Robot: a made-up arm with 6 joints.
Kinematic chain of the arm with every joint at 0, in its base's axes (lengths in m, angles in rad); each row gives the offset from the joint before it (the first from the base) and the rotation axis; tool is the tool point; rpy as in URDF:
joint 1: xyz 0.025 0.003 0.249 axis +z
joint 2: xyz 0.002 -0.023 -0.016 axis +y
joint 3: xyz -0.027 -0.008 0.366 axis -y
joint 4: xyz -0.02 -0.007 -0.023 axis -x
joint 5: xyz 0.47 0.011 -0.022 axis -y
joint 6: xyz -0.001 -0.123 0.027 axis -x
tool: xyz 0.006 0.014 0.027 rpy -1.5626 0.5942 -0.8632
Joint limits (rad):
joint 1: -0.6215..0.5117
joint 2: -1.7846..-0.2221
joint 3: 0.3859..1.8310
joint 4: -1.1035..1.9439
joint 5: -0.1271..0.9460
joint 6: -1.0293..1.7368
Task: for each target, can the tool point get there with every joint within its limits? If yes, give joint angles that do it. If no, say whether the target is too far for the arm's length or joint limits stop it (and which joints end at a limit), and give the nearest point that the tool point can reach.
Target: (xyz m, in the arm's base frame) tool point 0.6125 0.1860 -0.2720
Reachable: no: joint limits stop it (at a limit: joint 1, joint 2, joint 3, joint 4, joint 5, joint 6) | nearest point 0.3448 0.0596 0.7105 | short by 1.026 m
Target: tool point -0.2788 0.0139 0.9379
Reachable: yes | joints -0.4858 -0.6239 1.0820 -0.1704 0.6191 0.2439
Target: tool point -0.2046 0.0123 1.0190
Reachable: yes | joints -0.2012 -0.3789 1.1842 1.2964 -0.0087 0.2853
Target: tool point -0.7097 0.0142 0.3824
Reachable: yes | joints -0.0693 -1.6574 0.8205 1.3868 0.7565 0.4284
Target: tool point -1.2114 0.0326 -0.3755
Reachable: no: too far | nearest point -0.7429 0.0214 -0.1008 | short by 0.543 m
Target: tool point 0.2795 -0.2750 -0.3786
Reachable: no: joint limits stop it (at a limit: joint 1, joint 2, joint 3, joint 5, joint 6) | nearest point -0.5151 -0.4086 -0.1405 | short by 0.840 m
